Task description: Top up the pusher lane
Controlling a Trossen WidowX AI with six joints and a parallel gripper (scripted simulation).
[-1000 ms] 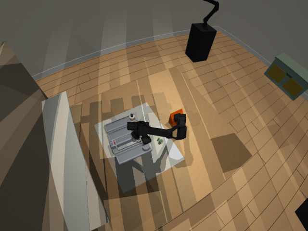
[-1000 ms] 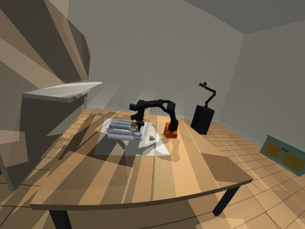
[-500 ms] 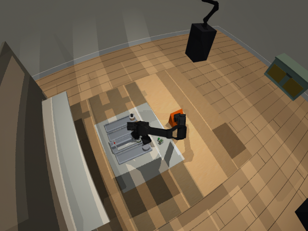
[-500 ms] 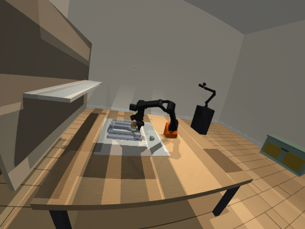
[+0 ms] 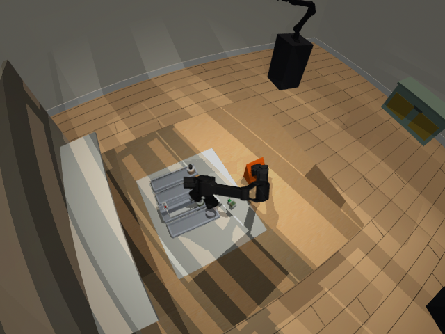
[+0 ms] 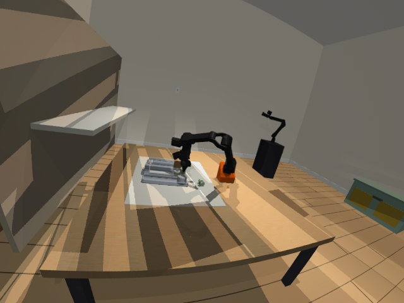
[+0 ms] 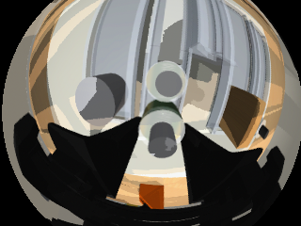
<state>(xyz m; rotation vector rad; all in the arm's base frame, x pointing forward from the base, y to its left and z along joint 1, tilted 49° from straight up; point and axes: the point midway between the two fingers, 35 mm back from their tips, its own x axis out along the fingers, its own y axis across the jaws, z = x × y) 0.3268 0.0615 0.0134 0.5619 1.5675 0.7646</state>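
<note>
My gripper tip is 130 mm to the left of the brown box, 30 mm short of it and 20 mm above it. Round my gripper tip: grey lane rack (150 mm ahead, 40 mm below, 10 mm to the right).
</note>
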